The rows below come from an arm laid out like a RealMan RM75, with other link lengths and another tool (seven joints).
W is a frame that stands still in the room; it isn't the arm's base.
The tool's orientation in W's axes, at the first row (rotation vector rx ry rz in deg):
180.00, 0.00, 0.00
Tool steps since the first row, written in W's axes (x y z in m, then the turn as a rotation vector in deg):
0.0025, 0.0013, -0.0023, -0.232, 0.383, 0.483
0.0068, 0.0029, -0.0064, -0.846, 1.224, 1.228
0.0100, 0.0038, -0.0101, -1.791, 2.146, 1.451
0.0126, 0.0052, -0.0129, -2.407, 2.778, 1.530
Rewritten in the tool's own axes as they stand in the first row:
0.0025, -0.0013, 0.0023, -0.232, -0.383, -0.483
0.0068, -0.0029, 0.0064, -0.846, -1.224, -1.228
0.0100, -0.0038, 0.0101, -1.791, -2.146, -1.451
0.0126, -0.0052, 0.0129, -2.407, -2.778, -1.530

